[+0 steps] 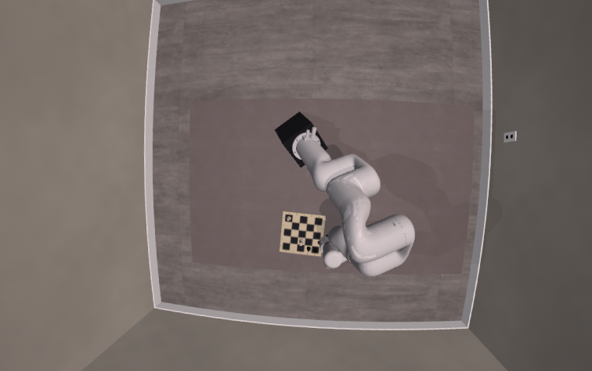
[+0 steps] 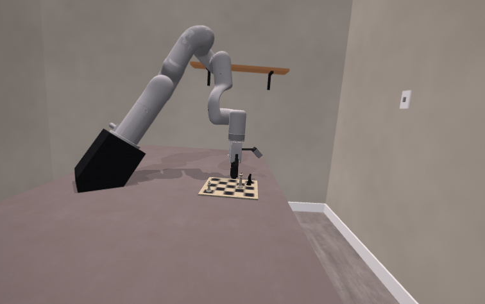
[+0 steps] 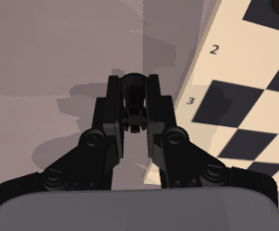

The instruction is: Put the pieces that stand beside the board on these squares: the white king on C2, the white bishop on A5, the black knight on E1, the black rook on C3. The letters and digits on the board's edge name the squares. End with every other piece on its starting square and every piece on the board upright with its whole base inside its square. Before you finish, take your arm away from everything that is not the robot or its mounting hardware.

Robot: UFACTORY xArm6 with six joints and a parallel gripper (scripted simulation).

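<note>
The white king is 50 mm ahead of my hand, 130 mm to the right of it and 10 mm above it. From my hand the other things lie so: chessboard: 10 mm ahead, 140 mm to the right, 20 mm below; then black piece: 80 mm ahead, 50 mm to the right, 10 mm below; then white bishop: 50 mm behind, 220 mm to the right.
</note>
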